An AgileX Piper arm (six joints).
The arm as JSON. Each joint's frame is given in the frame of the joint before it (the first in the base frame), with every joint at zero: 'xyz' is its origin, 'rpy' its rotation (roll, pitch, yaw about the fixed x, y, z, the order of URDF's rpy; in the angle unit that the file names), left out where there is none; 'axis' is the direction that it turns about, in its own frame. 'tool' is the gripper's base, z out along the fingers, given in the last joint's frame.
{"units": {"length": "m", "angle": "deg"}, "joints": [
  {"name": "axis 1", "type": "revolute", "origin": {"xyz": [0.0, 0.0, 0.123]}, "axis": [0.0, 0.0, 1.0]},
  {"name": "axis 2", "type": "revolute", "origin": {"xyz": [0.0, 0.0, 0.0]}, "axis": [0.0, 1.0, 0.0]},
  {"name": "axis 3", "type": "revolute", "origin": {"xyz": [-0.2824, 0.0, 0.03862]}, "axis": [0.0, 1.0, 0.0]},
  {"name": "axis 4", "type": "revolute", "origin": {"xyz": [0.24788, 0.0, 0.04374]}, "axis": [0.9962, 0.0, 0.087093]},
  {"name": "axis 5", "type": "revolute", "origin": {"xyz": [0.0, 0.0, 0.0]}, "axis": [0.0, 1.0, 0.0]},
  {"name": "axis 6", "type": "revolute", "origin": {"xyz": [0.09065, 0.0, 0.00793]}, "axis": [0.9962, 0.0, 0.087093]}
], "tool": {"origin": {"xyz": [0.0, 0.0, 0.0], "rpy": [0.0, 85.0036, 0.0]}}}
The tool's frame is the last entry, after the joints.
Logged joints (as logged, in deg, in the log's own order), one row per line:
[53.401, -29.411, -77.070, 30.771, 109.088, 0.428]
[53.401, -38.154, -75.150, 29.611, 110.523, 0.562]
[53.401, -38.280, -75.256, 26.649, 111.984, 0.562]
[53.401, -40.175, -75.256, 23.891, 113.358, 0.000]
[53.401, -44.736, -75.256, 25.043, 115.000, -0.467]
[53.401, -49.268, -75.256, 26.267, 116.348, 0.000]
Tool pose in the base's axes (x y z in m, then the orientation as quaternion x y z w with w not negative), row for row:
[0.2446, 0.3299, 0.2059, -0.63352, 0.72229, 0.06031, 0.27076]
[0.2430, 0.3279, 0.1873, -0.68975, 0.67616, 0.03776, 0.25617]
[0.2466, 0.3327, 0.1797, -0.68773, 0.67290, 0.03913, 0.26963]
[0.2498, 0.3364, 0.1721, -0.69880, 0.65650, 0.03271, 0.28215]
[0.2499, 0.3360, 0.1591, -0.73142, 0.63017, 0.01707, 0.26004]
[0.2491, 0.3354, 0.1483, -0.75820, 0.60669, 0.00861, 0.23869]
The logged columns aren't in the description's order. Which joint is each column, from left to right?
Columns, left to right: axis 1, axis 6, axis 3, axis 5, axis 2, axis 4.
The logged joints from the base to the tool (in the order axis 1, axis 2, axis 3, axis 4, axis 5, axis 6), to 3 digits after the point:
[53.401, 109.088, -77.070, 0.428, 30.771, -29.411]
[53.401, 110.523, -75.150, 0.562, 29.611, -38.154]
[53.401, 111.984, -75.256, 0.562, 26.649, -38.280]
[53.401, 113.358, -75.256, 0.000, 23.891, -40.175]
[53.401, 115.000, -75.256, -0.467, 25.043, -44.736]
[53.401, 116.348, -75.256, 0.000, 26.267, -49.268]

